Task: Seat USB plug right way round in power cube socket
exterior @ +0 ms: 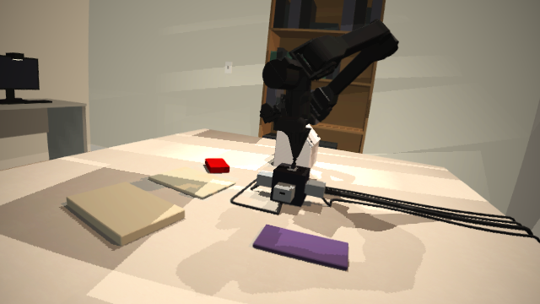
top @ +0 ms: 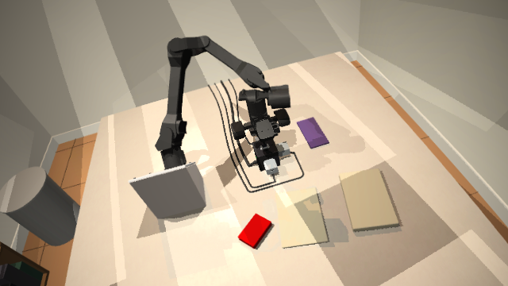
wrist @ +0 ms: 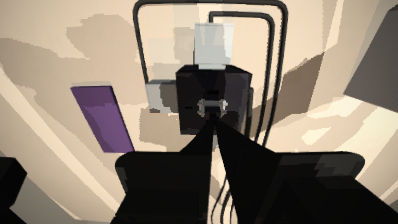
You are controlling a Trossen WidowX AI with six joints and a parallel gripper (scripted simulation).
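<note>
Now: the USB plug 20 mm below my gripper tip. Round my gripper tip: USB socket (40 mm below); red block (260 mm to the right, 130 mm behind, 100 mm below); purple card (200 mm ahead, 100 mm below, 60 mm to the left).
</note>
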